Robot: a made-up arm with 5 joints. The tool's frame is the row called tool.
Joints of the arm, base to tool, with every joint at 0 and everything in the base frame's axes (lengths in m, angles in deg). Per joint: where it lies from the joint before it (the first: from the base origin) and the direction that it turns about. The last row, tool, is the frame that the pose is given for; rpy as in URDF.
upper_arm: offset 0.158 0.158 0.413 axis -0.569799 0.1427 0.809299
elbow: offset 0.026 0.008 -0.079 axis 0 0 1
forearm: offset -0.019 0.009 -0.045 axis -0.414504 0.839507 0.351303
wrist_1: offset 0.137 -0.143 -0.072 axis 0 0 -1
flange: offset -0.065 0.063 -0.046 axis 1 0 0
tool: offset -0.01 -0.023 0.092 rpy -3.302 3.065 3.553
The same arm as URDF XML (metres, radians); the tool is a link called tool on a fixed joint. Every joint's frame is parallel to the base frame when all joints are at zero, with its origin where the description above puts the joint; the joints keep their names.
<robot name="arm">
<link name="base"/>
<link name="link1"/>
<link name="link2"/>
<link name="link3"/>
<link name="link4"/>
<link name="link5"/>
<link name="tool"/>
<joint name="upper_arm" type="continuous"><parent link="base"/><child link="link1"/><origin xyz="0.158 0.158 0.413" rpy="0 0 0"/><axis xyz="-0.569799 0.1427 0.809299"/></joint>
<joint name="elbow" type="continuous"><parent link="link1"/><child link="link2"/><origin xyz="0.026 0.008 -0.079" rpy="0 0 0"/><axis xyz="0 0 1"/></joint>
<joint name="forearm" type="continuous"><parent link="link2"/><child link="link3"/><origin xyz="-0.019 0.009 -0.045" rpy="0 0 0"/><axis xyz="-0.414504 0.839507 0.351303"/></joint>
<joint name="wrist_1" type="continuous"><parent link="link3"/><child link="link4"/><origin xyz="0.137 -0.143 -0.072" rpy="0 0 0"/><axis xyz="0 0 -1"/></joint>
<joint name="flange" type="continuous"><parent link="link4"/><child link="link5"/><origin xyz="-0.065 0.063 -0.046" rpy="0 0 0"/><axis xyz="1 0 0"/></joint>
<joint name="tool_fixed" type="fixed"><parent link="link5"/><child link="tool"/><origin xyz="-0.01 -0.023 0.092" rpy="-0.0576 0.0535 0.062"/></joint>
</robot>

